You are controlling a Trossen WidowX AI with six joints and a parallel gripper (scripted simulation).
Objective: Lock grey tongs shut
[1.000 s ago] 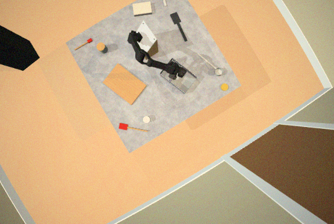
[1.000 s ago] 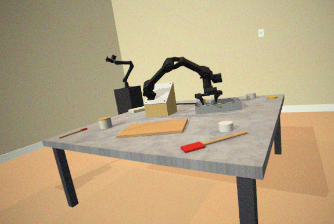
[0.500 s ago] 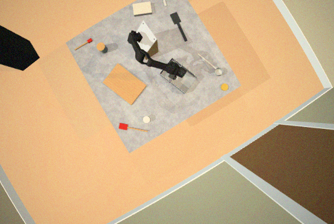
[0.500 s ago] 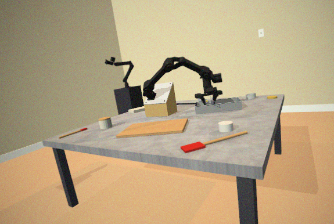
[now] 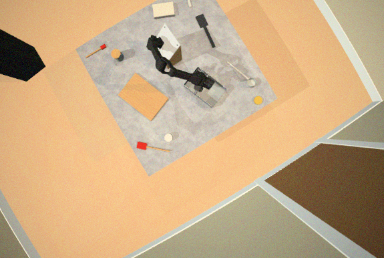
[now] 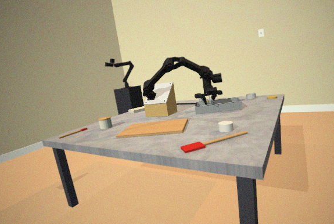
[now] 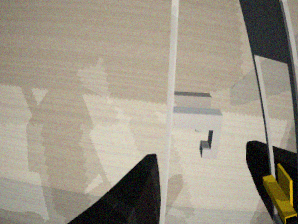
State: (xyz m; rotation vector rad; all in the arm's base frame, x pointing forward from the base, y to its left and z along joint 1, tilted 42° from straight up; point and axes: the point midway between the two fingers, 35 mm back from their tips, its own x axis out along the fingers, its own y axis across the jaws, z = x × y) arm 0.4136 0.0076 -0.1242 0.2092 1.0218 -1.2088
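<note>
The yellow piece lies 4 cm above my gripper tip, 2 cm to the right of it and 1 cm behind it. Round my gripper tip: wooden board 44 cm to the right, 19 cm behind, 2 cm below; then roasting tin 5 cm ahead, 2 cm to the left; then black spatula 38 cm behind, 33 cm to the left, 3 cm below.
</note>
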